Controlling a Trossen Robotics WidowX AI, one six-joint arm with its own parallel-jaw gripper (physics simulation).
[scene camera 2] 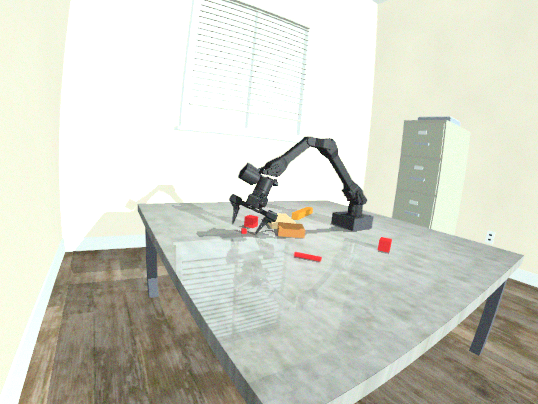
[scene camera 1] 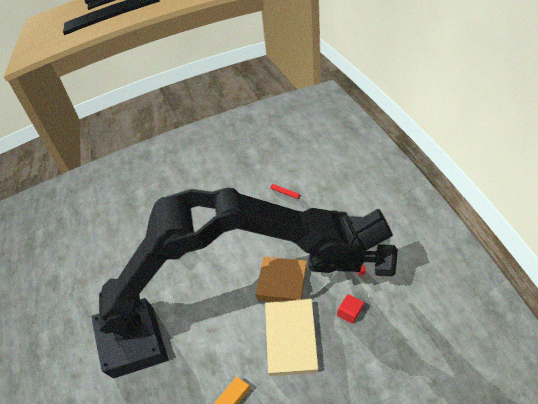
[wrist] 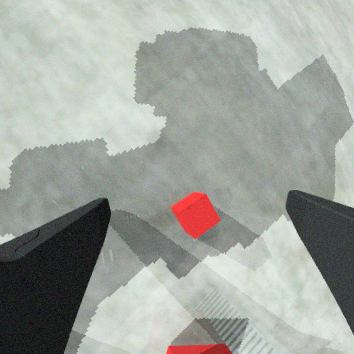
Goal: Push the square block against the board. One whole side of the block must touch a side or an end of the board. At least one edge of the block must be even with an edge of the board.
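Places are measured from the arm's base along level axes (x ahead, y left, z up), in metres.
Pixels of known places: gripper, fingertip midpoint: (scene camera 2: 243,229) (scene camera 1: 362,266) (wrist: 198,202); arm's base, origin of the base link: (scene camera 2: 354,215) (scene camera 1: 126,324).
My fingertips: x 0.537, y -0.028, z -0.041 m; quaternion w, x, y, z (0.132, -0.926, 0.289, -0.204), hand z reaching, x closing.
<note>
For each thing: its middle in the pictures, then the offset to it from my fingertips.
- square orange-brown block, body centre: (scene camera 1: 281,280) (scene camera 2: 290,229) 0.180 m back, 0.039 m left, 0.001 m down
- pale yellow board, body centre: (scene camera 1: 291,337) (scene camera 2: 279,220) 0.210 m back, 0.097 m right, 0.001 m down
- small red cube, body centre: (wrist: 194,213) (scene camera 1: 361,270) (scene camera 2: 243,230) 0.004 m back, 0.005 m right, 0.007 m down
- larger red cube, body centre: (scene camera 1: 350,309) (scene camera 2: 251,221) 0.071 m back, 0.087 m right, 0.005 m up
- red rod, body centre: (scene camera 1: 285,191) (scene camera 2: 307,256) 0.080 m back, 0.284 m left, 0.008 m down
- orange piece, body centre: (scene camera 2: 302,212) 0.424 m back, 0.219 m right, 0.000 m up
The square orange-brown block (scene camera 1: 282,278) (scene camera 2: 291,230) lies flat at one end of the pale yellow board (scene camera 1: 292,337) (scene camera 2: 284,219). In scene view 1 its near side runs along the board's far end, shifted left, so their side edges are not in line. I cannot tell whether they touch or a thin gap stands between them. My gripper (scene camera 1: 357,272) (scene camera 2: 245,228) (wrist: 198,202) is open and empty, low over the table to the right of the block in scene view 1. Neither block nor board shows in the wrist view.
A small red cube (scene camera 1: 362,270) (scene camera 2: 244,231) (wrist: 195,215) lies below and between the fingers. A larger red cube (scene camera 1: 350,308) (scene camera 2: 251,221) (wrist: 200,349) is right of the board. A red rod (scene camera 1: 285,191) (scene camera 2: 307,257), another red cube (scene camera 2: 384,244) and an orange piece (scene camera 1: 232,391) (scene camera 2: 302,213) lie around.
</note>
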